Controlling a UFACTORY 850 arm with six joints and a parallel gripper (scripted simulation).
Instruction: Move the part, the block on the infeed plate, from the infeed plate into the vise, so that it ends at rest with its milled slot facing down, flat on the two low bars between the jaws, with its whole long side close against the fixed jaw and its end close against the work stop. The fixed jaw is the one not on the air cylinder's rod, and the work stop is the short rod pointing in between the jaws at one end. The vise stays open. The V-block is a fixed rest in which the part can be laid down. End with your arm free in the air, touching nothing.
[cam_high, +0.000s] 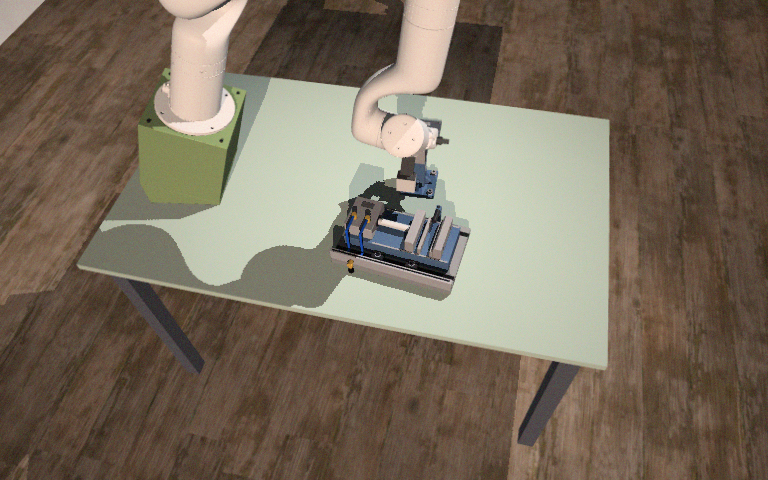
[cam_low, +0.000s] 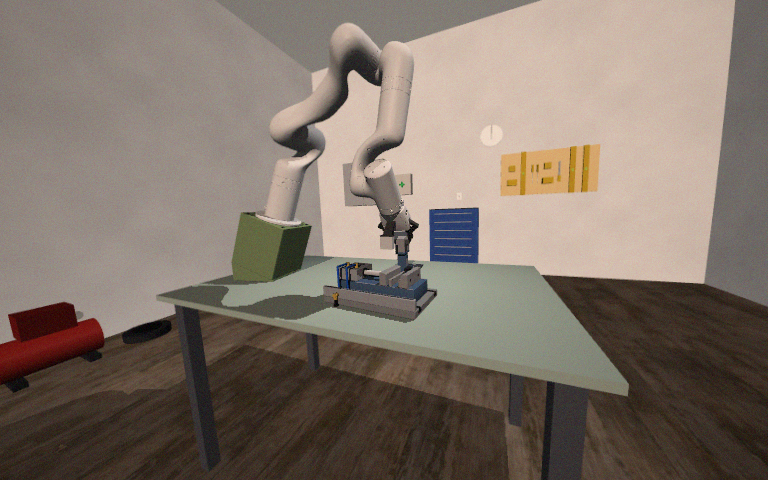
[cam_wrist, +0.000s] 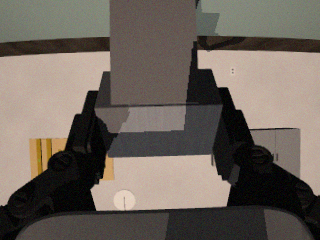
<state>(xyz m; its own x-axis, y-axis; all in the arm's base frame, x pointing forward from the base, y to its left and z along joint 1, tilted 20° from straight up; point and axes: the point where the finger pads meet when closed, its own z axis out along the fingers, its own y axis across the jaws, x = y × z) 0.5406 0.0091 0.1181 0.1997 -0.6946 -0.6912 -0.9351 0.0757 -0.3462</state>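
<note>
Now: hand 80 mm short of the fixed jaw, 220 mm to the left of it and 100 mm above it. The rest, counted from my hand: part 10 mm to the left, 10 mm below; then blue post 110 mm below; then work stop 60 mm ahead, 170 mm to the right, 80 mm below.
</note>
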